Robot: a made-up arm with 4 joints.
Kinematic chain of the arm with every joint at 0, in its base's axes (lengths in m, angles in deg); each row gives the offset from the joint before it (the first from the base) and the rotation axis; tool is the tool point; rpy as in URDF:
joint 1: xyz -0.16 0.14 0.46 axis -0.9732 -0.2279 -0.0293
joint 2: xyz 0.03 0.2 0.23 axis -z
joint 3: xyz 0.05 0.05 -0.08 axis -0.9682 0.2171 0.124
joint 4: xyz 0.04 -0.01 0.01 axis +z
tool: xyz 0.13 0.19 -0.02 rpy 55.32 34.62 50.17
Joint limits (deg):
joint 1: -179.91..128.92
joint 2: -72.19..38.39
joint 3: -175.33..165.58
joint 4: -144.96..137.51
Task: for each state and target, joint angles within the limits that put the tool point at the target. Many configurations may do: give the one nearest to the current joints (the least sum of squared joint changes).
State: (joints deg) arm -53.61 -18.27 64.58 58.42
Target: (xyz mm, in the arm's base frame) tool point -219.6 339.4 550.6
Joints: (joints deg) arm -28.77 -32.10 87.13 58.71
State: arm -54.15 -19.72 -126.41 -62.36
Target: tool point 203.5 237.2 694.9
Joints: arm -51.76 -22.81 -128.92 -55.76
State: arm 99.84 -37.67 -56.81 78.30
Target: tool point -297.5 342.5 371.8
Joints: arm 71.96 -72.19 -73.49 105.07
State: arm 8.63 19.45 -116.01 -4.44
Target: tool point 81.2 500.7 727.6
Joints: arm 10.54 -12.85 -72.49 -9.92
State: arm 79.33 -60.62 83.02 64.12
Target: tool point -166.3 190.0 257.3
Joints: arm 65.02 -55.32 86.98 51.08
